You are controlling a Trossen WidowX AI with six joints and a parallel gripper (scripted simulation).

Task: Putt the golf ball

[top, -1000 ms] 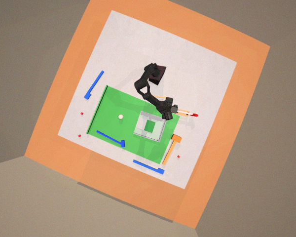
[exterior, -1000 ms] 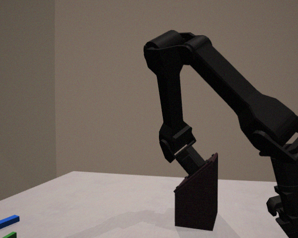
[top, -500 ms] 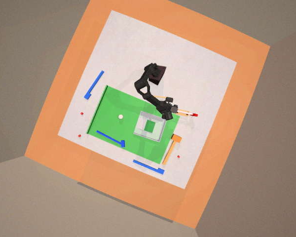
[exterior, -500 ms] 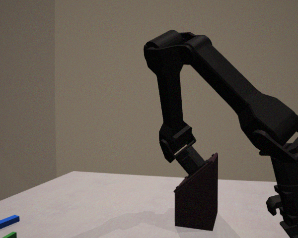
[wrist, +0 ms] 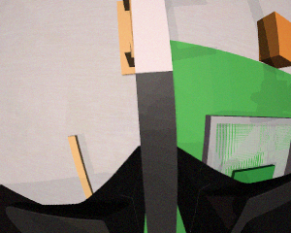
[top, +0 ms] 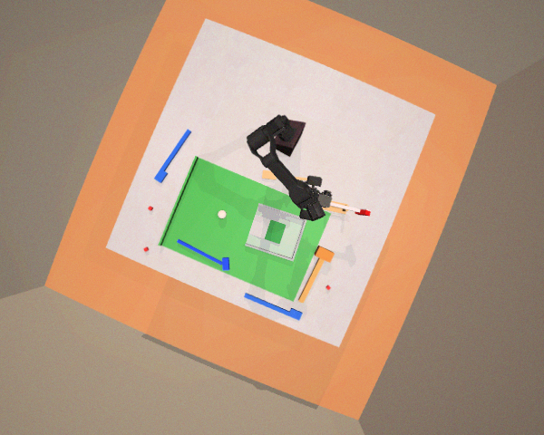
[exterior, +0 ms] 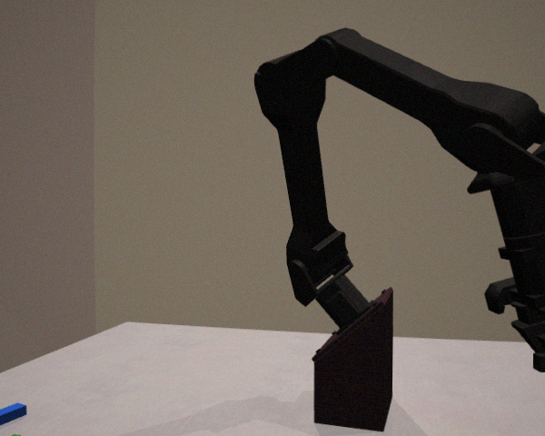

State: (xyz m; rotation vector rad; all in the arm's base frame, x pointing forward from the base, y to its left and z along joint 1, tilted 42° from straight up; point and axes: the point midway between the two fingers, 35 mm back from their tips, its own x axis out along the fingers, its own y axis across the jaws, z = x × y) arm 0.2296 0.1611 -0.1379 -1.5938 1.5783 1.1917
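My gripper tip is now 110 mm to the right of the red putter, 30 mm past it and 20 mm below it. Round my gripper tip: green mat 250 mm ahead, 240 mm to the right, 120 mm below; white golf ball 370 mm to the right, 230 mm ahead, 100 mm below; orange stand 130 mm to the left, 90 mm below, 30 mm behind.
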